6 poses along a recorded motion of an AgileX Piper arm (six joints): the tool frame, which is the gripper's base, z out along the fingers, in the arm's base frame.
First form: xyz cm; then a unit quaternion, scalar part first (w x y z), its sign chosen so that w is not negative.
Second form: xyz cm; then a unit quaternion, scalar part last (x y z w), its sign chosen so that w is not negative. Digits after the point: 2 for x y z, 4 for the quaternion.
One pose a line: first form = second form
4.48 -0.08 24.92 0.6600 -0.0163 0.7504 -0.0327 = 4.48 -0.08 24.92 -0.0163 0.7504 -0.0327 0.6600
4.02 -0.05 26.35 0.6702 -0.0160 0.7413 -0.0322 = 4.02 -0.05 26.35 -0.0160 0.7413 -0.0322 0.6702
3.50 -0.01 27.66 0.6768 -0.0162 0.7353 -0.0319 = 3.50 -0.01 27.66 -0.0162 0.7353 -0.0319 0.6768
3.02 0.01 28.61 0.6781 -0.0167 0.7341 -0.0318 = 3.02 0.01 28.61 -0.0167 0.7341 -0.0318 0.6781
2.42 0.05 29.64 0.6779 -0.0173 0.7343 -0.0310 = 2.42 0.05 29.64 -0.0173 0.7343 -0.0310 0.6779
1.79 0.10 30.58 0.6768 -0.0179 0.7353 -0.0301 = 1.79 0.10 30.58 -0.0179 0.7353 -0.0301 0.6768
